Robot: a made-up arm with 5 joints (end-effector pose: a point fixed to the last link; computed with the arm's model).
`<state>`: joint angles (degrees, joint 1 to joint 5).
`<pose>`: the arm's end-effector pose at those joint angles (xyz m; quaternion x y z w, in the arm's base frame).
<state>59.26 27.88 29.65 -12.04 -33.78</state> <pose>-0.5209 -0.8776 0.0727 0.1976 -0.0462 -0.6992 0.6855</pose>
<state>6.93 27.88 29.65 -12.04 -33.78</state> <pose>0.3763 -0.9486 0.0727 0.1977 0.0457 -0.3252 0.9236</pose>
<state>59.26 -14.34 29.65 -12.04 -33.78</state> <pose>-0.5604 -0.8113 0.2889 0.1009 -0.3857 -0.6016 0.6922</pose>
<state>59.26 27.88 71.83 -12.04 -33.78</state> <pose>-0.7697 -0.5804 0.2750 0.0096 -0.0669 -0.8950 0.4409</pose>
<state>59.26 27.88 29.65 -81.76 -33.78</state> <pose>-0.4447 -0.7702 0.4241 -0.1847 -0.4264 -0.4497 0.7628</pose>
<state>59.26 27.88 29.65 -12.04 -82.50</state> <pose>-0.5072 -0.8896 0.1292 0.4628 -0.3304 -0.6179 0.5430</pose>
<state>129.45 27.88 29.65 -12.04 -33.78</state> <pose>-1.0022 0.1927 0.0727 0.1352 -0.1514 -0.9662 0.1589</pose>
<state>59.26 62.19 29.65 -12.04 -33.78</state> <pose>-0.5516 -0.8259 -0.1055 0.2572 0.2365 -0.7096 0.6119</pose>
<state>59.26 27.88 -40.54 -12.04 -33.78</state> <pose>0.1569 -0.7857 -0.0688 0.4409 0.0003 -0.1844 0.8784</pose>
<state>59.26 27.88 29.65 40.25 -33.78</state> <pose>-0.5824 -0.6758 -0.1254 0.4448 0.2581 -0.7232 0.4610</pose>
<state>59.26 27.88 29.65 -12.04 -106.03</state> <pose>-0.5186 -0.8956 0.1557 0.5638 -0.4495 -0.5375 0.4372</pose>
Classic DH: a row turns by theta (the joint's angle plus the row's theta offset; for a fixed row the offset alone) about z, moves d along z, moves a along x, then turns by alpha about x. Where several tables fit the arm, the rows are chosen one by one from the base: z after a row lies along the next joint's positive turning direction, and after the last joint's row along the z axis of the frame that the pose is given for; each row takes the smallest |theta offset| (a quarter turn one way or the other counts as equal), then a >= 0, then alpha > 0; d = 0 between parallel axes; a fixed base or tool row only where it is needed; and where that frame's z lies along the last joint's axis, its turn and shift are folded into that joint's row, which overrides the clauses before.
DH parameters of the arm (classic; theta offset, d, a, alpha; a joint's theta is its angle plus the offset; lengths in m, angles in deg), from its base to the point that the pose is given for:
base (fixed): 0 0 0 180
joint 1: 0 -0.0809 0.1693 90
joint 2: 0 -0.3662 -0.0111 -90
joint 3: 0 -0.1099 0.1933 90
joint 4: 90 -0.3799 0.008 -90
joint 5: -90 -0.3262 0.0387 90
tool (fixed): -90 -0.0608 0 0

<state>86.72 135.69 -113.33 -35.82 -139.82</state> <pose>0.1836 -0.2892 -0.2845 -0.5887 0.2773 -0.1821 0.7372</pose>
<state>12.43 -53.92 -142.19 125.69 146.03</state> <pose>0.4387 -0.0984 0.1817 0.5186 -0.1092 -0.2711 0.8035</pose>
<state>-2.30 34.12 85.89 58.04 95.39</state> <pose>-0.2632 -0.7397 0.1662 -0.2975 0.8420 -0.0497 0.4473</pose>
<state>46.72 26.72 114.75 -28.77 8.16</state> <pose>-0.6552 -0.3063 0.5065 -0.3770 0.2101 -0.8853 0.1729</pose>
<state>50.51 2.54 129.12 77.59 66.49</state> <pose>-0.3880 0.0712 -0.1217 0.5192 0.4449 -0.6506 0.3305</pose>
